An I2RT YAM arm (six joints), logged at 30 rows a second.
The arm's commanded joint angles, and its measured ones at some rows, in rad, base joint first. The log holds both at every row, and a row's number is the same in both.
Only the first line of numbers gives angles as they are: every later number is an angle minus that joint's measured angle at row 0.
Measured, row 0: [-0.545, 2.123, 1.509, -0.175, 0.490, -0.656]
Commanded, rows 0 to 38: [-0.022, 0.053, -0.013, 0.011, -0.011, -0.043]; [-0.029, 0.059, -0.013, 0.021, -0.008, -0.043]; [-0.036, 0.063, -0.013, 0.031, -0.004, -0.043]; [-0.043, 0.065, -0.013, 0.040, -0.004, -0.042]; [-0.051, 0.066, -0.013, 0.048, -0.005, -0.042]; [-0.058, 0.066, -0.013, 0.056, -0.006, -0.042]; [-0.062, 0.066, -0.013, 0.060, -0.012, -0.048]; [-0.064, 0.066, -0.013, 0.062, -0.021, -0.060]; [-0.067, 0.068, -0.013, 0.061, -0.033, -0.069]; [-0.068, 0.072, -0.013, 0.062, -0.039, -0.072]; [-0.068, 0.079, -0.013, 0.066, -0.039, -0.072]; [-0.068, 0.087, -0.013, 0.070, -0.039, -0.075]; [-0.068, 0.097, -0.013, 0.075, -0.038, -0.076]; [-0.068, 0.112, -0.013, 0.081, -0.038, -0.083]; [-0.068, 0.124, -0.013, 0.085, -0.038, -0.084]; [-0.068, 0.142, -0.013, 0.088, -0.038, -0.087]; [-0.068, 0.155, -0.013, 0.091, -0.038, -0.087]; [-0.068, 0.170, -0.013, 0.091, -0.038, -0.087]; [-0.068, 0.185, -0.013, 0.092, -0.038, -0.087]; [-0.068, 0.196, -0.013, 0.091, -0.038, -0.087]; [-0.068, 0.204, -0.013, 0.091, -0.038, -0.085]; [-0.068, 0.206, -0.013, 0.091, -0.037, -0.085]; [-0.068, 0.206, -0.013, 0.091, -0.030, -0.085]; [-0.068, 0.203, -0.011, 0.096, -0.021, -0.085]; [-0.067, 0.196, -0.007, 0.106, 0.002, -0.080]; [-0.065, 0.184, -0.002, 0.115, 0.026, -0.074]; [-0.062, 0.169, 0.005, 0.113, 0.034, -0.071]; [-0.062, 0.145, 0.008, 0.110, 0.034, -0.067]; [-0.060, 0.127, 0.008, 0.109, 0.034, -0.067]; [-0.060, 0.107, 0.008, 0.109, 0.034, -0.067]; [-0.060, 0.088, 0.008, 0.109, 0.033, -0.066]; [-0.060, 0.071, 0.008, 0.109, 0.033, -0.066]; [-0.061, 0.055, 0.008, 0.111, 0.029, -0.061]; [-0.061, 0.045, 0.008, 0.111, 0.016, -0.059]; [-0.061, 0.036, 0.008, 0.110, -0.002, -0.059]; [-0.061, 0.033, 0.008, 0.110, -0.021, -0.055]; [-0.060, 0.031, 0.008, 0.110, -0.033, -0.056]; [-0.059, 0.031, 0.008, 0.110, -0.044, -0.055]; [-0.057, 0.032, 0.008, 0.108, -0.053, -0.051]
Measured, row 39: [-0.064, 0.073, -0.001, 0.110, 0.000, -0.075]
